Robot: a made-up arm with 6 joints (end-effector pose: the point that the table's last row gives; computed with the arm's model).
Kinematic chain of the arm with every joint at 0, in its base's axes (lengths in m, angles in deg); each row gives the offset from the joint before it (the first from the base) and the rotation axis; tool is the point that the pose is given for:
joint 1: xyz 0 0 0.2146 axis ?
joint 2: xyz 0 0 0 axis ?
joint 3: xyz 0 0 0.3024 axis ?
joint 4: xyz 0 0 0 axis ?
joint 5: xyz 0.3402 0 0 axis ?
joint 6: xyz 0 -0.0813 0 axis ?
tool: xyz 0 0 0
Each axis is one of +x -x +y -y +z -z.
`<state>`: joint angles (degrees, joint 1 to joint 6).
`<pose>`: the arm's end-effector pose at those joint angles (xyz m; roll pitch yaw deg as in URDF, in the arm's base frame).
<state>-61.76 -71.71 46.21 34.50 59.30 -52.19</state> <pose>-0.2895 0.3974 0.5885 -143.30 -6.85 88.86</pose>
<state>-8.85 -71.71 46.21 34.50 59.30 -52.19</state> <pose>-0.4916 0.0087 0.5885 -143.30 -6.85 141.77</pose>
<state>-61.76 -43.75 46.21 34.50 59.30 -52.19</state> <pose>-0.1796 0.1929 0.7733 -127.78 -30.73 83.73</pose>
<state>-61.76 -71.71 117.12 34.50 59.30 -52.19</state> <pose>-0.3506 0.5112 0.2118 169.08 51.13 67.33</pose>
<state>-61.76 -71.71 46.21 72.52 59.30 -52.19</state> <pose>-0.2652 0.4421 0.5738 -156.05 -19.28 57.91</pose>
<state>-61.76 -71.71 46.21 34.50 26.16 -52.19</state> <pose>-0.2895 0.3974 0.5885 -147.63 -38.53 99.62</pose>
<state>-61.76 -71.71 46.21 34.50 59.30 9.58</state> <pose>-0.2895 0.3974 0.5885 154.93 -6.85 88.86</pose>
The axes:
joint 1: +z
joint 2: +y
joint 3: -y
joint 4: -x
joint 5: -y
joint 6: -x

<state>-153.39 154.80 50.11 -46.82 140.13 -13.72</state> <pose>-0.0116 0.0564 -0.3731 -0.07 -39.14 169.55</pose>
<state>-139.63 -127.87 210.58 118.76 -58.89 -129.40</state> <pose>-0.0538 -0.0971 -0.0297 5.61 -11.15 170.46</pose>
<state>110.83 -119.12 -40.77 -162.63 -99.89 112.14</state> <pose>-0.0115 -0.1881 0.3957 -108.68 -1.24 -86.28</pose>
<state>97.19 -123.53 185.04 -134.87 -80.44 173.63</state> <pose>-0.0463 -0.0915 -0.2543 -21.26 -17.69 144.38</pose>
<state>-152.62 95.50 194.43 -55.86 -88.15 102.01</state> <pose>-0.3004 -0.1042 0.5321 -109.44 -6.83 -96.20</pose>
